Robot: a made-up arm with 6 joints.
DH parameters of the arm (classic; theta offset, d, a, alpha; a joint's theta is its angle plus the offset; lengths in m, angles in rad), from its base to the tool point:
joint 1: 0 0.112 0 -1.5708
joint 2: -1.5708 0 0.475 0
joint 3: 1.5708 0.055 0 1.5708
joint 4: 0 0.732 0 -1.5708
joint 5: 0 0 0 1.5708
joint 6: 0 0.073 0 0
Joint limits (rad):
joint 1: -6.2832..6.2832
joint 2: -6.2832..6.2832
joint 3: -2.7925..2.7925
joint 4: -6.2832..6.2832
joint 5: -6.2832..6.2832
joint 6: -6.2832..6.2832
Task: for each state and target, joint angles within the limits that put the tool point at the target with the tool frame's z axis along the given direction. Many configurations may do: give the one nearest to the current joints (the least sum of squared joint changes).
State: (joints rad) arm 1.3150 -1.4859 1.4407 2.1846 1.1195 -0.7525
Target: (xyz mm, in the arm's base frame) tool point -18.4 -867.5 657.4 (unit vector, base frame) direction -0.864 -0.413 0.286
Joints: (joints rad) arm 1.6898 -1.7938 1.2583 1.7008 1.1559 -0.7525
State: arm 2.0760 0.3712 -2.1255 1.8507 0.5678 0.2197
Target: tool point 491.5 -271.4 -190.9 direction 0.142 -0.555 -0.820
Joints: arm 2.7974 -0.4847 -2.2203 1.6880 0.4980 0.2197
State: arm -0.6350 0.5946 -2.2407 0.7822 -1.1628 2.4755
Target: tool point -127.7 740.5 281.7 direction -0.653 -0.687 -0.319
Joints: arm -1.4007 -0.2377 -1.7089 0.9846 -1.9931 2.4755
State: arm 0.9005 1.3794 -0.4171 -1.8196 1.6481 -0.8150
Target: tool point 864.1 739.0 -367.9 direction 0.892 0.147 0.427
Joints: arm 0.6882 1.8341 0.2945 -2.6134 1.1176 -0.8150
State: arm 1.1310 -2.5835 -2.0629 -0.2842 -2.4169 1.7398
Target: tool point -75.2 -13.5 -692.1 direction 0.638 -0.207 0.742
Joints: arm 0.4554 -2.0072 -1.5896 0.5510 -2.0425 1.7398
